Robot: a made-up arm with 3 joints. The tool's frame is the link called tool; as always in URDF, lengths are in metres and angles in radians. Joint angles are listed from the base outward. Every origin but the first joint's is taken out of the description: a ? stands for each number. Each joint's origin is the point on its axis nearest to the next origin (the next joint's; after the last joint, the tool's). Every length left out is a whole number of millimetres.
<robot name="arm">
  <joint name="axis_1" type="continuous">
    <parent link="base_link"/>
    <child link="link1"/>
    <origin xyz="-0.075 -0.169 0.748" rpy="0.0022 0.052 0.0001"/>
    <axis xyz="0 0 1"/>
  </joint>
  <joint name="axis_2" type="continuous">
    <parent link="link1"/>
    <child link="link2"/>
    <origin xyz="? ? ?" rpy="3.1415 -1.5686 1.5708"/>
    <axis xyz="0 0 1"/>
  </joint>
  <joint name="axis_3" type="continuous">
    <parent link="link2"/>
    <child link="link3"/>
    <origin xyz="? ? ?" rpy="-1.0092 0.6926 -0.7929"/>
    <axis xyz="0 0 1"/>
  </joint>
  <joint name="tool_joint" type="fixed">
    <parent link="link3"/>
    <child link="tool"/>
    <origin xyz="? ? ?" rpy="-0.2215 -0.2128 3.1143"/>
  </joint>
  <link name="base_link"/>
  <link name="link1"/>
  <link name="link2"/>
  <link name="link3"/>
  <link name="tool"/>
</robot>
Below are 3 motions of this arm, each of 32 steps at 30 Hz.
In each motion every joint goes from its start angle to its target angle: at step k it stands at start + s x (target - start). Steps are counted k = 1, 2, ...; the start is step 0. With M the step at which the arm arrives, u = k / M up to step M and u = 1 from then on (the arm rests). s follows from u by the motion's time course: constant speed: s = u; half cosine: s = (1 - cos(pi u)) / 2; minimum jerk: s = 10 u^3 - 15 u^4 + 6 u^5.
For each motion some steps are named. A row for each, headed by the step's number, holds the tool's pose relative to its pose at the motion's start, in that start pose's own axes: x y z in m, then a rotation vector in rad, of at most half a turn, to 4 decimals.
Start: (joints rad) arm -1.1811 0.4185 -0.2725
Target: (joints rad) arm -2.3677 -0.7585 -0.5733
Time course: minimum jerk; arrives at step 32
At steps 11, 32:
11: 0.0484 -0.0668 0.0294 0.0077 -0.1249 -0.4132
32: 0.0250 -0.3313 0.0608 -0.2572 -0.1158 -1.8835

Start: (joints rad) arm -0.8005 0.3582 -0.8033
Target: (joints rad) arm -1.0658 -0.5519 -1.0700
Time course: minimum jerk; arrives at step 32
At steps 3, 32:
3: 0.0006 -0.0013 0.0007 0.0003 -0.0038 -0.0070
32: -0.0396 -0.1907 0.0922 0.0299 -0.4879 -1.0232

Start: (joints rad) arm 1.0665 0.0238 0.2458
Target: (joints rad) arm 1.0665 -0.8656 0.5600
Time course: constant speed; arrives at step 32
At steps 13, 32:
13: -0.0223 0.0542 -0.0503 -0.2850 -0.1663 0.0030
32: -0.0258 0.0975 -0.1719 -0.7343 -0.3404 0.0151

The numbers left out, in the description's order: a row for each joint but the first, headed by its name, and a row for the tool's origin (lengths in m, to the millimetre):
axis_2: -0.062 0.002 0
axis_3: 0.173 0 0
tool: -0.213 -0.233 0

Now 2 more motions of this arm.
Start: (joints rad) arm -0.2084 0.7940 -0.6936
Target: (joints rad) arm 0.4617 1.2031 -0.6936
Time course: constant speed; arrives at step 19
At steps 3, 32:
3: -0.0105 0.0202 -0.0218 -0.0822 0.0308 0.0873
32: -0.0780 0.0670 -0.1688 -0.5750 0.2488 0.4651

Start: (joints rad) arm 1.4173 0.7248 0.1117
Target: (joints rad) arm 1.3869 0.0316 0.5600
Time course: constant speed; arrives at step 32
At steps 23, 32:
23: -0.0654 0.0926 -0.0587 -0.3436 -0.2811 0.1173
32: -0.0807 0.1202 -0.1058 -0.4993 -0.3549 0.1665

